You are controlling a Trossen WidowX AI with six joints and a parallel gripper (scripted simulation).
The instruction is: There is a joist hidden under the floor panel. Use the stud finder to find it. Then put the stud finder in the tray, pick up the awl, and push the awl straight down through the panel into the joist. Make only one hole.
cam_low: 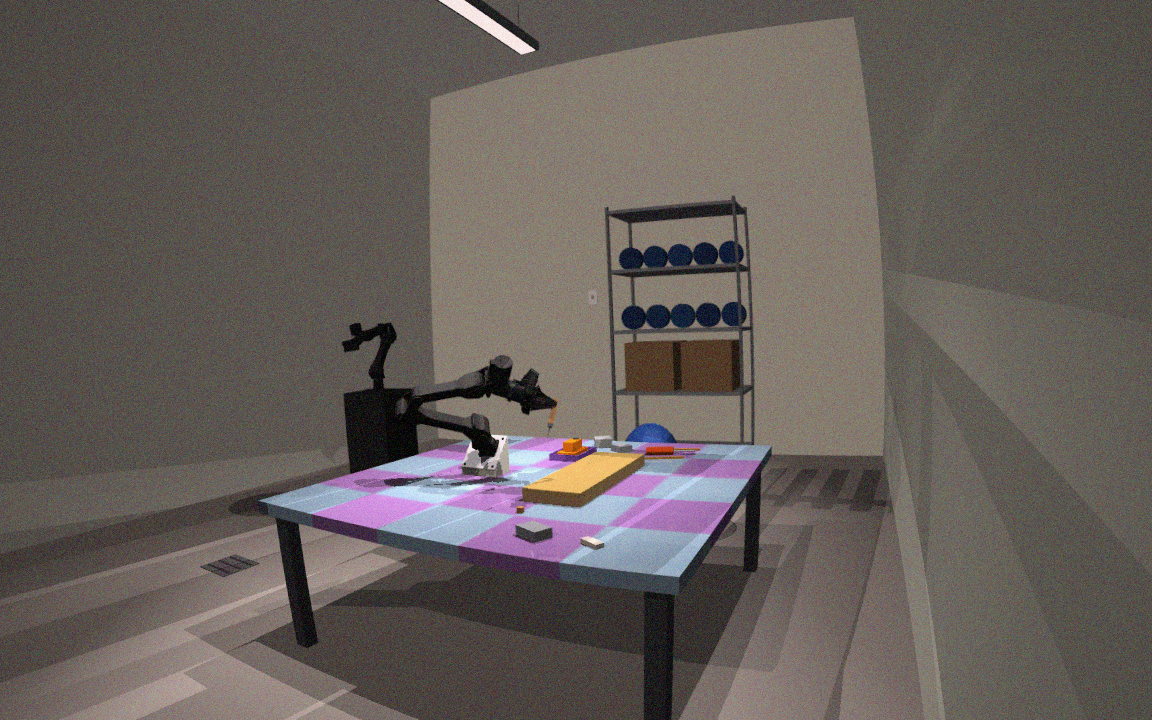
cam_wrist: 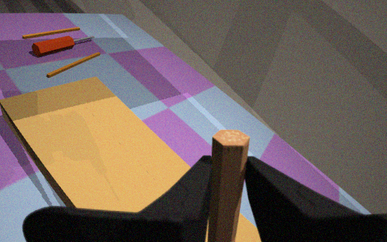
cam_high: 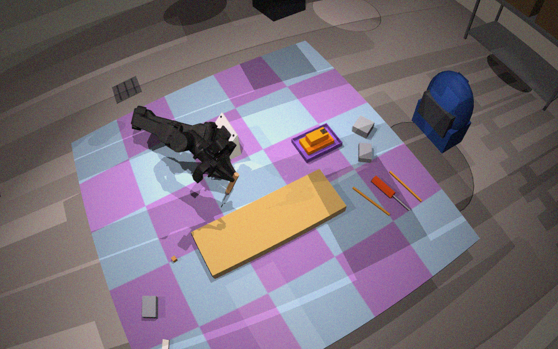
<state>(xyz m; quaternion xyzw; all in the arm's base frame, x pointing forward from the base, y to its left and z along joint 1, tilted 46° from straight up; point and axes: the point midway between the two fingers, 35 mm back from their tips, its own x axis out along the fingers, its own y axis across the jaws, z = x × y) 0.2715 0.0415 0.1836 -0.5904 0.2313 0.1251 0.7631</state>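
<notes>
The awl lies 10 mm behind my gripper tip, 30 mm to the right of it and 50 mm below it. The rest, counted from my gripper tip: purple tray: 100 mm behind, 400 mm to the left, 240 mm below; then small orange cube: 10 mm ahead, 300 mm to the right, 240 mm below; then orange stud finder: 100 mm behind, 420 mm to the left, 200 mm below.
</notes>
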